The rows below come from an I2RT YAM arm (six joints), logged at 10 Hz.
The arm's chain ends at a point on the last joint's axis. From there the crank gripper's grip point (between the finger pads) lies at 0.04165 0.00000 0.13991 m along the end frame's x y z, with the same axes.
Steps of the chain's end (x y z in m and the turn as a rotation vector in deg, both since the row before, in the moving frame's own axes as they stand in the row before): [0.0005 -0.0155 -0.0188 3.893 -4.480 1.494]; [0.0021 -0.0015 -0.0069 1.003 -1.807 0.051]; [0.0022 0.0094 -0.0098 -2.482 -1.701 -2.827]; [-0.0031 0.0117 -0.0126 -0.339 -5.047 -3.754]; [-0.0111 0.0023 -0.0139 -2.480 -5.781 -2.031]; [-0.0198 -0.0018 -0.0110 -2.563 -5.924 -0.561]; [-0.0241 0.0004 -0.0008 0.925 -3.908 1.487]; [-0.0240 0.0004 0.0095 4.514 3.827 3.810]
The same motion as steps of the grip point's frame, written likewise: [-0.0104 -0.0242 -0.0163 3.893 -4.480 1.494]; [-0.0023 -0.0039 -0.0057 1.003 -1.807 0.051]; [-0.0019 0.0135 -0.0087 -2.482 -1.701 -2.827]; [-0.0156 0.0102 -0.0095 -0.339 -5.047 -3.754]; [-0.0253 0.0072 -0.0105 -2.480 -5.781 -2.031]; [-0.0344 0.0042 -0.0076 -2.563 -5.924 -0.561]; [-0.0337 -0.0009 0.0017 0.925 -3.908 1.487]; [-0.0145 -0.0074 0.0061 4.514 3.827 3.810]
